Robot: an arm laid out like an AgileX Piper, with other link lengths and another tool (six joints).
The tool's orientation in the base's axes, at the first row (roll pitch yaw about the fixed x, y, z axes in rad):
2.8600 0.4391 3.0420
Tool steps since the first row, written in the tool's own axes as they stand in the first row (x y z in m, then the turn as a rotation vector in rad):
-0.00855 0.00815 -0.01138 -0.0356 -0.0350 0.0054
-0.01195 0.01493 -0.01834 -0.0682 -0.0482 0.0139
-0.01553 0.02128 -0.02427 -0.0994 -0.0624 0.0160
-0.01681 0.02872 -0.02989 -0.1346 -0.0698 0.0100
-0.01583 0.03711 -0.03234 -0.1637 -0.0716 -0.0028
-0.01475 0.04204 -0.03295 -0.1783 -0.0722 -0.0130
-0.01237 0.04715 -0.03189 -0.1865 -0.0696 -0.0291
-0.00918 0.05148 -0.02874 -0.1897 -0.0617 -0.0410
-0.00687 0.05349 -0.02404 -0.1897 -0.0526 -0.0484
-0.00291 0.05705 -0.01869 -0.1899 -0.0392 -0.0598
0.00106 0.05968 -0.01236 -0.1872 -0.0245 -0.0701
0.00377 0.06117 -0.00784 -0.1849 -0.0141 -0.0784
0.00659 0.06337 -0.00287 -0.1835 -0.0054 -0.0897
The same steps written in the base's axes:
0.00258 0.00443 0.01558 0.0352 -0.0358 0.0016
0.00247 0.00904 0.02478 0.0685 -0.0495 0.0048
0.00299 0.01347 0.03306 0.0978 -0.0655 0.0127
0.00154 0.01923 0.04036 0.1271 -0.0773 0.0310
-0.00060 0.02685 0.04418 0.1478 -0.0847 0.0540
-0.00194 0.03158 0.04549 0.1565 -0.0890 0.0689
-0.00374 0.03699 0.04485 0.1569 -0.0910 0.0871
-0.00534 0.04221 0.04184 0.1544 -0.0864 0.1008
-0.00542 0.04547 0.03728 0.1510 -0.0794 0.1095
-0.00675 0.05053 0.03184 0.1459 -0.0691 0.1229
-0.00763 0.05493 0.02531 0.1387 -0.0571 0.1344
-0.00815 0.05768 0.02060 0.1328 -0.0488 0.1432
-0.00858 0.06123 0.01563 0.1265 -0.0429 0.1546

